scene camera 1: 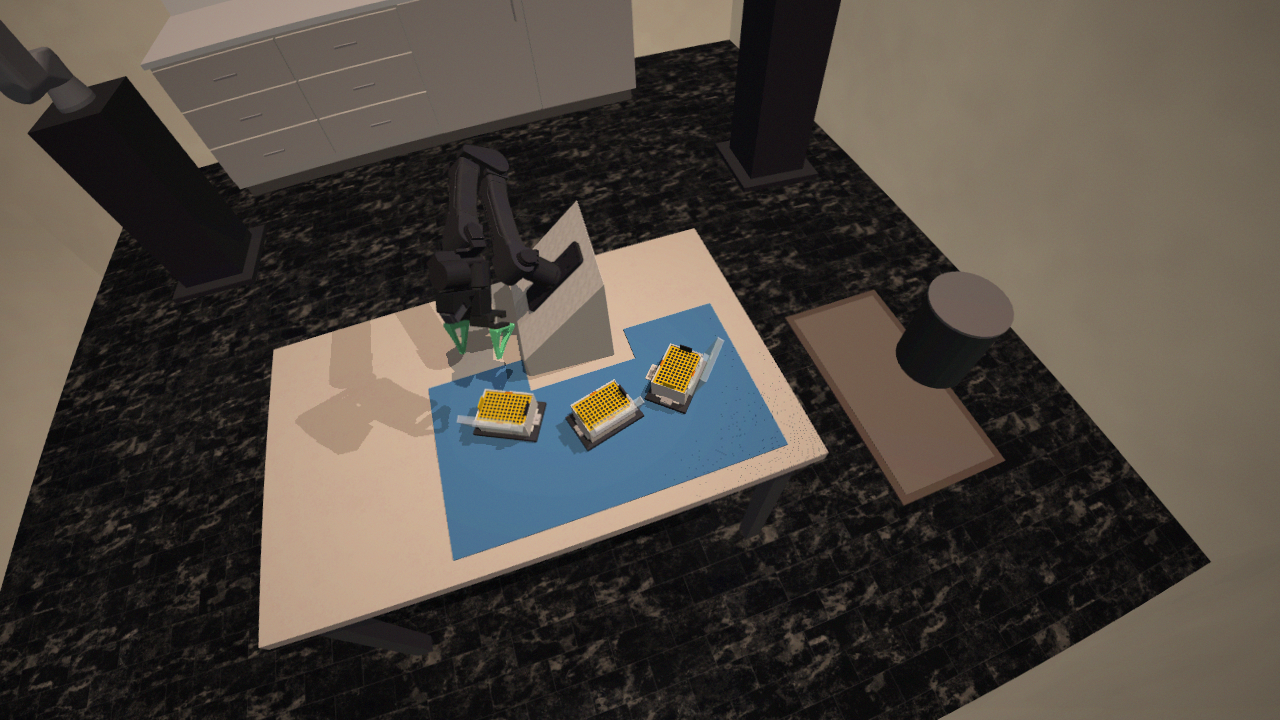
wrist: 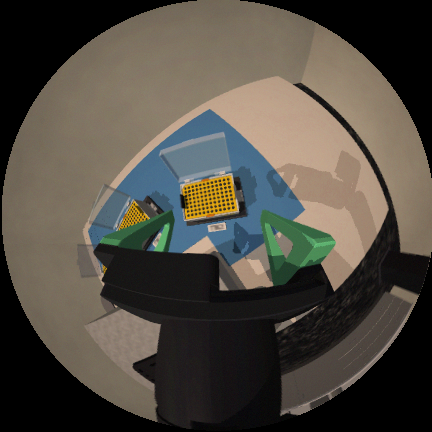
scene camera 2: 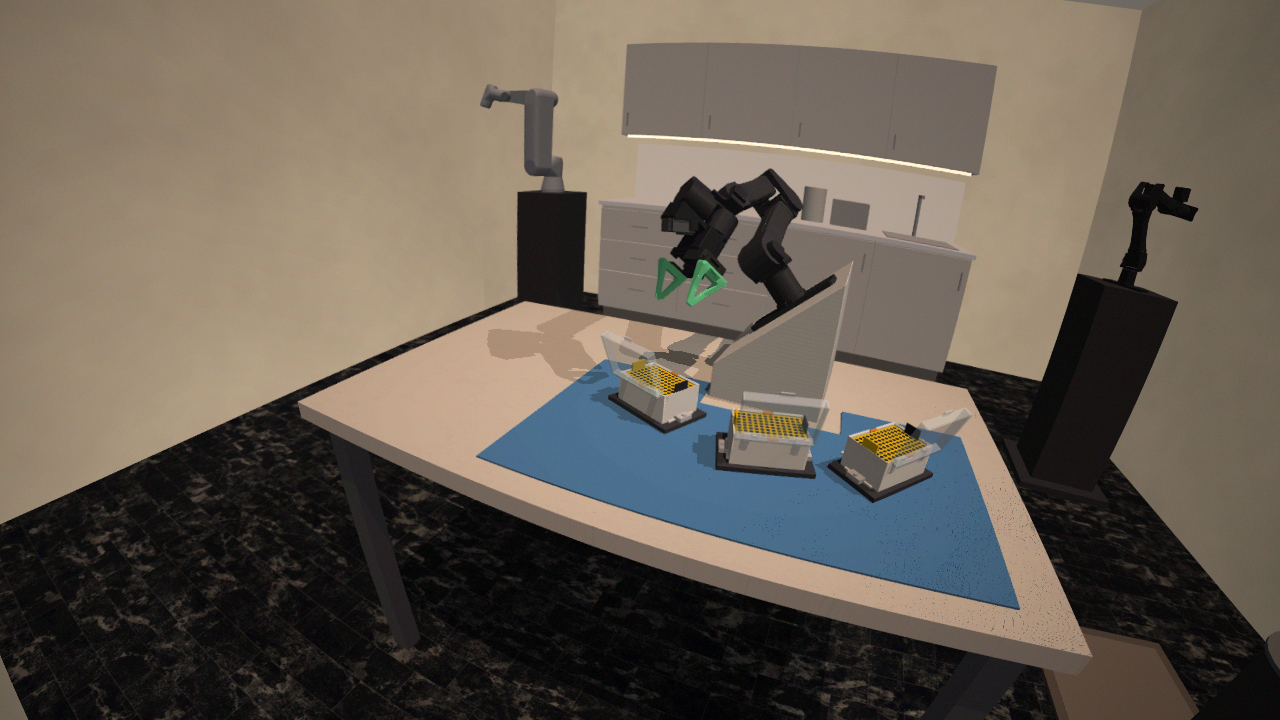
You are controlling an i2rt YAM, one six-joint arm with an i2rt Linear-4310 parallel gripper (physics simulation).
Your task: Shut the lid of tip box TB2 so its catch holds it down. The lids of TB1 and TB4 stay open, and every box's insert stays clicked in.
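Places are measured from the arm's base along level axes (x left, y back, z up), in centimetres.
Pixels of known places: gripper, fingertip midpoint: [scene camera 1: 480, 356] [wrist: 216, 214] [scene camera 2: 672, 301]; arm's base, origin of the base link: [scene camera 1: 554, 278] [scene camera 2: 795, 304].
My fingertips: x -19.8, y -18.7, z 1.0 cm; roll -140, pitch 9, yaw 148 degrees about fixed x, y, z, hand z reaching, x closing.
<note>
For each thing: its top centre in the pictures, then the offset to it from my fingertips. "spot": a spot on its surface instead. Level surfaces: height alone.
- left box, middle of its top: [scene camera 2: 659, 371] [wrist: 205, 195] [scene camera 1: 502, 404] dx +1.1, dy -6.2, dz -11.2 cm
- middle box, middle of its top: [scene camera 2: 771, 416] [scene camera 1: 601, 402] [wrist: 126, 225] dx +23.1, dy -12.3, dz -11.2 cm
- right box, middle of its top: [scene camera 2: 893, 433] [scene camera 1: 677, 364] dx +42.5, dy -7.7, dz -11.2 cm
- blue mat, its level: dz -18.7 cm
- pale table, its level: dz -19.0 cm
- small white label, surface spot: [wrist: 217, 227] spot: dx +3.6, dy +0.3, dz -18.5 cm
Three white tip boxes with yellow inserts stand on dark bases; I cannot read which is TB2. The left box [scene camera 1: 505, 411] [scene camera 2: 659, 399] [wrist: 209, 197] has its clear lid [scene camera 1: 466, 420] [scene camera 2: 624, 350] [wrist: 197, 156] open. The middle box [scene camera 1: 603, 409] [scene camera 2: 768, 445] [wrist: 134, 215] has its lid [scene camera 2: 787, 402] [wrist: 110, 206] open. The right box [scene camera 1: 677, 372] [scene camera 2: 884, 458] has its lid [scene camera 1: 712, 360] [scene camera 2: 948, 426] [wrist: 88, 260] open. The inserts look seated, but their clicks are too small to judge. My gripper [scene camera 1: 480, 355] [scene camera 2: 674, 301] [wrist: 216, 214] is open and empty, above and behind the left box.
A blue mat [scene camera 1: 528, 501] [scene camera 2: 572, 447] [wrist: 210, 122] lies under the boxes on the pale table [scene camera 1: 349, 537] [scene camera 2: 429, 376] [wrist: 270, 100]. The arm's wedge-shaped mount [scene camera 1: 572, 326] [scene camera 2: 787, 358] stands behind the boxes. A small white label [wrist: 217, 227] lies beside the left box.
</note>
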